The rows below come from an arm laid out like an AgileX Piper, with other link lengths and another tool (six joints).
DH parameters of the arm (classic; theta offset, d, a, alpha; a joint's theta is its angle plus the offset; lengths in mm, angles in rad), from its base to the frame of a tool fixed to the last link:
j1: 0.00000 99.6 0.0 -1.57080
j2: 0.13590 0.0 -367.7 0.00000
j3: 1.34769 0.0 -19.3 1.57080
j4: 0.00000 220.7 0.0 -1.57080
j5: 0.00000 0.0 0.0 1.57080
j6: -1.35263 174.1 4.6 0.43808
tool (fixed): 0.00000 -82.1 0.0 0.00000
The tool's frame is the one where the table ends.
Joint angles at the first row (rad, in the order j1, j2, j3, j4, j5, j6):
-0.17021 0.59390 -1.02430 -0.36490 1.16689 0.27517
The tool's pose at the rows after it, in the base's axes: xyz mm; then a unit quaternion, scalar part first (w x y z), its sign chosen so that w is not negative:
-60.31, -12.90, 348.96, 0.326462, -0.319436, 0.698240, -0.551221
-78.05, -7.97, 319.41, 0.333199, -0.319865, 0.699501, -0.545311
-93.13, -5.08, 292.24, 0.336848, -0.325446, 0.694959, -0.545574
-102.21, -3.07, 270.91, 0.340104, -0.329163, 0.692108, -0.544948
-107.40, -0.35, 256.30, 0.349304, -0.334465, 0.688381, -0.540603
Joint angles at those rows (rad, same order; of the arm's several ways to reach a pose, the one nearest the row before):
-0.17025 0.48497 -0.89221 -0.33738 1.16686 0.27409
-0.17022 0.39048 -0.79677 -0.31882 1.16314 0.27203
-0.17021 0.30204 -0.71542 -0.31041 1.16187 0.25446
-0.17020 0.23704 -0.65283 -0.30264 1.15865 0.24331
-0.17019 0.19100 -0.61255 -0.27956 1.15366 0.22525

